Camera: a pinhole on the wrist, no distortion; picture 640 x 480 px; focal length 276.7 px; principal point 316.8 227.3 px. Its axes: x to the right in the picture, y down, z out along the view. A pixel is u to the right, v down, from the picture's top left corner.
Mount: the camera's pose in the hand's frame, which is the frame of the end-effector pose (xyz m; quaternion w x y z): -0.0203 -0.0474 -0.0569 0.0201 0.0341 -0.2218 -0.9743
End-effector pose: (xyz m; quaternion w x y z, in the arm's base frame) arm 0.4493 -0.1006 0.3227 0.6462 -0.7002 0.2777 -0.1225
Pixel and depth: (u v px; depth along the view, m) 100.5 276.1 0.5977
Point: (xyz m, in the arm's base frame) 1.0391 0.1404 0.0359
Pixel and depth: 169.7 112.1 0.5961
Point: 0.7519 0.0869 -0.2137
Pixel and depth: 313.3 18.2 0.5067
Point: 0.4039 0.1226 -0.1995
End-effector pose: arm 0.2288 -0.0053 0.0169 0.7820 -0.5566 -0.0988 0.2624
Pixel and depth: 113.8 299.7 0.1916
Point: 0.2545 0.1685 0.0568
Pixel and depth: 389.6 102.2 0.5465
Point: -0.2124 0.2441 -0.2105
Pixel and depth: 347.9 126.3 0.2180
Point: 0.0944 0.0748 -0.0450
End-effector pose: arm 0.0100 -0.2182 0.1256 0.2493 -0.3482 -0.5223 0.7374
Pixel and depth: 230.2 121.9 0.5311
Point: -0.3202 -0.4721 -0.1790
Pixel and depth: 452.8 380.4 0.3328
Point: -0.1026 -0.5281 0.3179
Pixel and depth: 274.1 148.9 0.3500
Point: -0.1625 -0.4093 -0.0141
